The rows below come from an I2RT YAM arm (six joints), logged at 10 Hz.
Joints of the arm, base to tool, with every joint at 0 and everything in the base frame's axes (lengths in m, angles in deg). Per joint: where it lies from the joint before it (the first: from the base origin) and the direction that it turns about. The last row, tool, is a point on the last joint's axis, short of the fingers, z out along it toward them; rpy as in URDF.
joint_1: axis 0 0 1 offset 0 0 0.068
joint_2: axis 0 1 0 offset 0.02 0.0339 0.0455
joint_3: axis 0 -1 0 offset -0.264 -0.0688 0
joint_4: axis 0 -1 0 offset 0.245 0.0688 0.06
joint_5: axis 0 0 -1 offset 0.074 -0.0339 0.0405
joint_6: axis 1 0 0 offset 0.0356 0 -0.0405
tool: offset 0 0 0 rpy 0 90 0
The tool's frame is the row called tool.
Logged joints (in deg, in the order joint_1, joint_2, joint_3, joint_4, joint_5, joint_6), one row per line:
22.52, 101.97, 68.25, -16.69, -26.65, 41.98
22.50, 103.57, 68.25, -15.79, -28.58, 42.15
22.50, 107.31, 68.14, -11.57, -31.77, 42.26
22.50, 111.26, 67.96, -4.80, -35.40, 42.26
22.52, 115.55, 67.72, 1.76, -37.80, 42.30
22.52, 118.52, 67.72, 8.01, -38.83, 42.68
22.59, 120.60, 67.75, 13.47, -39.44, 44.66
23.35, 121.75, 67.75, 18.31, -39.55, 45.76
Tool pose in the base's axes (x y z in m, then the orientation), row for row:
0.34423, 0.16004, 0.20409, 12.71, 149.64, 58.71
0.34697, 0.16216, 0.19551, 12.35, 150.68, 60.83
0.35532, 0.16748, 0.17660, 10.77, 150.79, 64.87
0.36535, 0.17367, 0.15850, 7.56, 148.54, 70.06
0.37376, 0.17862, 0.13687, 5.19, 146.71, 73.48
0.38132, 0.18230, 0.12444, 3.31, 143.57, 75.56
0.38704, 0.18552, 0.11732, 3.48, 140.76, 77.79
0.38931, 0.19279, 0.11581, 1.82, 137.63, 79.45
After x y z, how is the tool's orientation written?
As a rotation vector, in degrees.
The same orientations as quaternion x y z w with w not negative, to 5 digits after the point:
0.07777, 0.91562, 0.35924, 0.16292
0.07495, 0.91442, 0.36916, 0.14812
0.06487, 0.90826, 0.39074, 0.13481
0.04556, 0.89514, 0.42220, 0.13565
0.03131, 0.88516, 0.44333, 0.13775
0.02015, 0.87418, 0.46007, 0.15408
0.02133, 0.86286, 0.47685, 0.16623
0.01126, 0.85140, 0.49149, 0.18287

